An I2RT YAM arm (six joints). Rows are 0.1 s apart.
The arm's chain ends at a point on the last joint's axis. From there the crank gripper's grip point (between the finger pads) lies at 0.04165 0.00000 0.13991 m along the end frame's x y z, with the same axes.
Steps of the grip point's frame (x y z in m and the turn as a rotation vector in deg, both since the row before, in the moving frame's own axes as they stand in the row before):
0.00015, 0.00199, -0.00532, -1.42, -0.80, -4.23
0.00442, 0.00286, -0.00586, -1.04, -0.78, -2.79
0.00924, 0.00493, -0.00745, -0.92, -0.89, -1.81
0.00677, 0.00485, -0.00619, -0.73, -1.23, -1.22
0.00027, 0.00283, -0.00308, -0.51, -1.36, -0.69
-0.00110, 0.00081, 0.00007, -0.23, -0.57, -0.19
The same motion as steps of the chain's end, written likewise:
0.00209, 0.00152, -0.00588, -1.42, -0.80, -4.23
0.00632, 0.00230, -0.00641, -1.04, -0.78, -2.79
0.01140, 0.00396, -0.00807, -0.92, -0.89, -1.81
0.00977, 0.00392, -0.00705, -0.73, -1.23, -1.22
0.00360, 0.00206, -0.00403, -0.51, -1.36, -0.69
0.00029, 0.00038, -0.00034, -0.23, -0.57, -0.19

